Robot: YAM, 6 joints.
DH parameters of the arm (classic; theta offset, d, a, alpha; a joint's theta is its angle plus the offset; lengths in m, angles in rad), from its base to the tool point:
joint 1: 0 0.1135 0.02 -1.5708
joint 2: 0 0 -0.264 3.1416
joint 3: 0.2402 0 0.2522 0
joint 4: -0.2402 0 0.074 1.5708
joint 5: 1.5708 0 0 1.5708
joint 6: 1.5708 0.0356 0 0
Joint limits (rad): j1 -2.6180..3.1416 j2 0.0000..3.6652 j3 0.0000..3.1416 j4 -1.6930..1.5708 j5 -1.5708..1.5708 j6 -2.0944..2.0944
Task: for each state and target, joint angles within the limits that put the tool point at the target. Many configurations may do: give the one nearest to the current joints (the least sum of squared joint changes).
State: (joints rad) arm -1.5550 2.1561 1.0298 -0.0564 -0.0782 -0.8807
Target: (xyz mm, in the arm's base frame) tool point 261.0 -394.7 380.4
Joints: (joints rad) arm -0.9948 1.9278 1.7604 0.1784 -0.1097 -0.8807
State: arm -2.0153 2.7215 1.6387 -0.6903 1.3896 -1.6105
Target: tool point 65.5 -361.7 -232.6
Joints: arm -1.2989 3.2799 1.9070 -0.4675 1.2753 -1.6105
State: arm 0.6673 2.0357 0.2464 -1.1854 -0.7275 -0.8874
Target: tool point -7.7 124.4 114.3
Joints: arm 1.4048 1.7559 0.5168 -1.3942 -0.9120 -0.8874
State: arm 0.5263 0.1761 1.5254 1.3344 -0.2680 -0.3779
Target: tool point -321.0 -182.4 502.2
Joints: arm 0.5395 0.3542 1.8623 1.1664 -0.2380 -0.3779
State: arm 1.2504 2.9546 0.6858 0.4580 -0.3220 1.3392
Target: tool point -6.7 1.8 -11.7
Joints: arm 1.2242 2.5767 0.0130 0.2808 -0.1955 1.3392
